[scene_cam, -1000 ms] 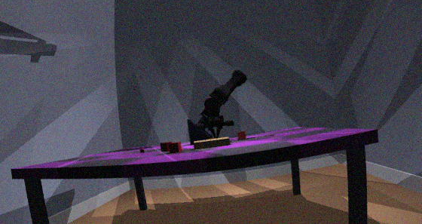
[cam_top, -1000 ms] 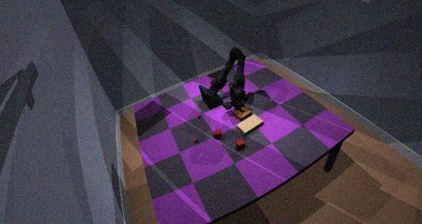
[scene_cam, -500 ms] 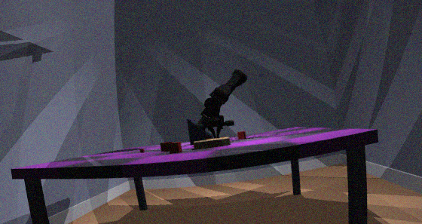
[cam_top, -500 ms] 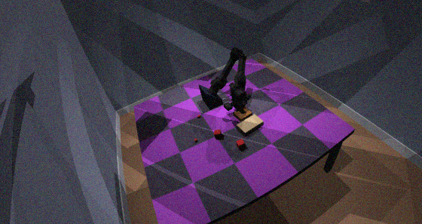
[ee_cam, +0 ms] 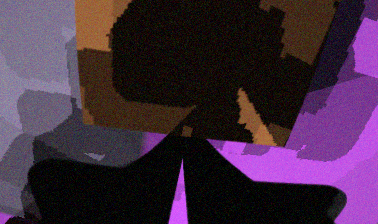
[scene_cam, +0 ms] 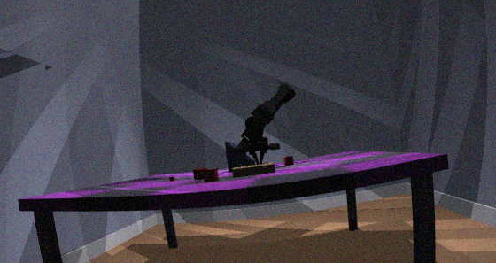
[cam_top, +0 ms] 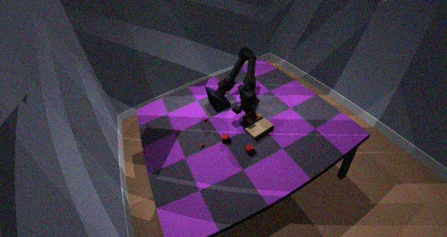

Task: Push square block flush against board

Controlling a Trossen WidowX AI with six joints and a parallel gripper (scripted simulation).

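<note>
My gripper tip is now 6 cm short of the square orange block and 1 cm below it. The rest, counted from my gripper tip: board: 17 cm ahead, 3 cm to the right, 1 cm above.
</note>
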